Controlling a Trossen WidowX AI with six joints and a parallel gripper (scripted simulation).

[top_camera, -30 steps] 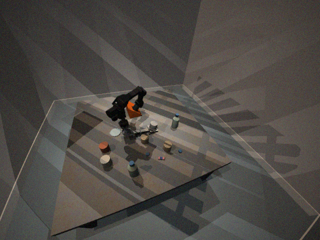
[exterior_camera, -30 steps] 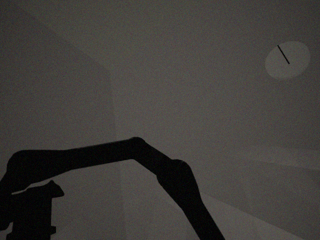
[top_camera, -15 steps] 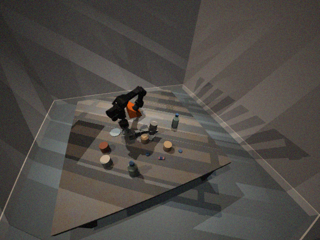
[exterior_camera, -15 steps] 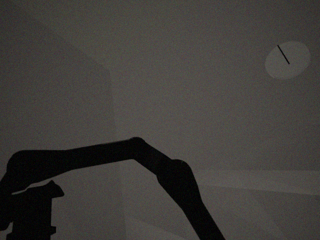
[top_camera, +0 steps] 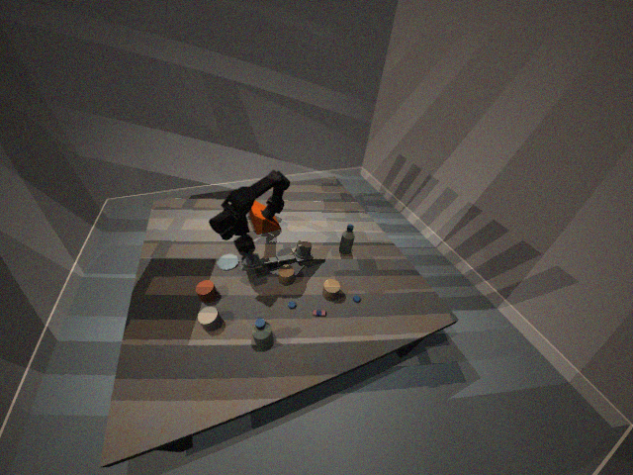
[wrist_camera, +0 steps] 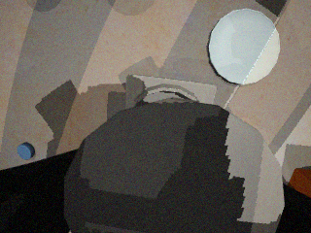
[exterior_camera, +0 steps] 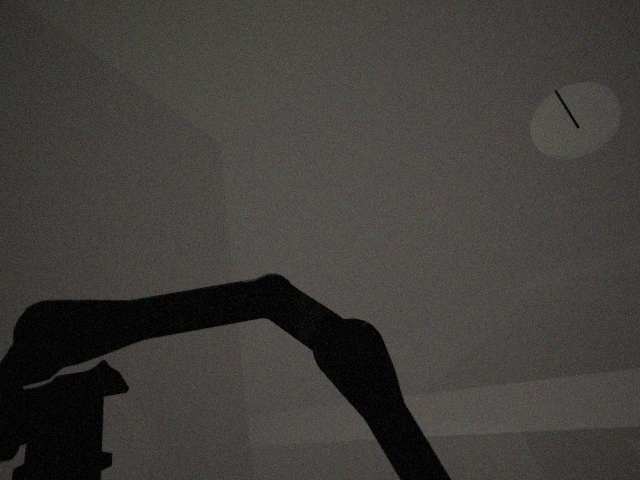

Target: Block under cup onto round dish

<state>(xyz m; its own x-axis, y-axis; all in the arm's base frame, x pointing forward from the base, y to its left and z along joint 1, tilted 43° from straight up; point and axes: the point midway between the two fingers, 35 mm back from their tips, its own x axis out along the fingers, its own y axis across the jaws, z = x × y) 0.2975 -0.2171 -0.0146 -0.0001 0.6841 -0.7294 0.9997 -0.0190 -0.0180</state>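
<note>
Now: gripper tip 80 mm above the grey block and 10 mm to the right of it. Also, from my gripper tip: round dish (170 mm below, 100 mm behind, 90 mm to the right); cream cup (210 mm ahead, 190 mm to the right, 130 mm below); grey cup (290 mm to the left, 110 mm below).
</note>
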